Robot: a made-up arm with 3 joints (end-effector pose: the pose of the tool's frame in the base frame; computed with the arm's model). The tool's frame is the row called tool.
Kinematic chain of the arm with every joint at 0, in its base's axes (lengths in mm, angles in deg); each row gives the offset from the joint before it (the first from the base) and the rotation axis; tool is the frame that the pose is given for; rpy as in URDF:
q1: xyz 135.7 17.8 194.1 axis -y
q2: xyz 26.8 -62 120 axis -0.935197 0.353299 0.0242
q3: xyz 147.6 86.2 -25 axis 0.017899 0.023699 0.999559
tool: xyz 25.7 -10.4 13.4 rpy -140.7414 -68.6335 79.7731
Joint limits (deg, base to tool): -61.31..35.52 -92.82..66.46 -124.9..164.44
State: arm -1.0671 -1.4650 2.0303
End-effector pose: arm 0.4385 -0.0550 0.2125 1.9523 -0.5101 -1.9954
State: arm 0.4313 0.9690 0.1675
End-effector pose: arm 0.2956 -0.0251 0.2668 -2.5912 -0.3188 1.4782
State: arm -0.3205 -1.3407 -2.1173
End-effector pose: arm 0.3271 -0.0467 0.3656 -1.6605 -0.1361 -1.5710
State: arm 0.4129 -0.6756 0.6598
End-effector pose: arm 0.2317 0.0232 0.4580 2.3236 -0.7188 -2.7660
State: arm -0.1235 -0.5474 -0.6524
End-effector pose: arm 0.3405 0.0059 0.3402 -0.8035 -1.2597 -0.9027
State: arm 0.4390 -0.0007 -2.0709
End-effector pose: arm 0.2277 0.0251 0.3582 -0.8813 -1.3405 -2.2209
